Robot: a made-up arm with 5 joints.
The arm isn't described. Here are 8 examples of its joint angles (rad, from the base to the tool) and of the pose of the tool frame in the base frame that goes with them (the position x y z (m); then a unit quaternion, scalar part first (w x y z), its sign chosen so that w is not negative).
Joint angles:
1: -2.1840 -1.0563 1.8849 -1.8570 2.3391
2: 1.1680 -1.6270 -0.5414 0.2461 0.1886
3: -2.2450 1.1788 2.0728 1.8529 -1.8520
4: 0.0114 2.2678 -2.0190 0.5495 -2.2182
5: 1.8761 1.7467 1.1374 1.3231 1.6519
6: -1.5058 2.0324 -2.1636 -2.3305 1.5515
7: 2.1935 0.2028 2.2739 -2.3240 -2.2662
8: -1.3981 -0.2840 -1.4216 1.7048 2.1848
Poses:
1: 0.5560 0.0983 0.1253 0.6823 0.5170 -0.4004 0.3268
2: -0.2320 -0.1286 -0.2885 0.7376 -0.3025 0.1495 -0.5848
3: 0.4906 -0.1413 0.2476 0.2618 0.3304 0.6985 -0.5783
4: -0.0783 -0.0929 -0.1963 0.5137 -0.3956 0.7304 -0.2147
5: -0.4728 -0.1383 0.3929 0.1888 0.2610 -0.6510 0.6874
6: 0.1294 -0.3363 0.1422 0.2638 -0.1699 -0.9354 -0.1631
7: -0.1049 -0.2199 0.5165 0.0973 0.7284 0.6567 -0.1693
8: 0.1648 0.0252 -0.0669 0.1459 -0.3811 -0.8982 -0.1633
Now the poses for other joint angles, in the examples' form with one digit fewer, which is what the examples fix.
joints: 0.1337 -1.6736 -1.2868 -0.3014 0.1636
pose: 0.246 -0.105 -0.212 0.663 0.423 -0.355 -0.506
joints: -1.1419 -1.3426 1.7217 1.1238 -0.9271
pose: 0.496 -0.021 -0.052 0.392 -0.411 -0.498 -0.655
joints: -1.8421 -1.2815 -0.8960 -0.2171 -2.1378
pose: 0.348 0.044 0.381 0.166 0.924 0.224 -0.261
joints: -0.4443 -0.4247 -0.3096 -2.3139 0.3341
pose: 0.011 0.364 -0.463 0.573 0.356 0.708 0.207
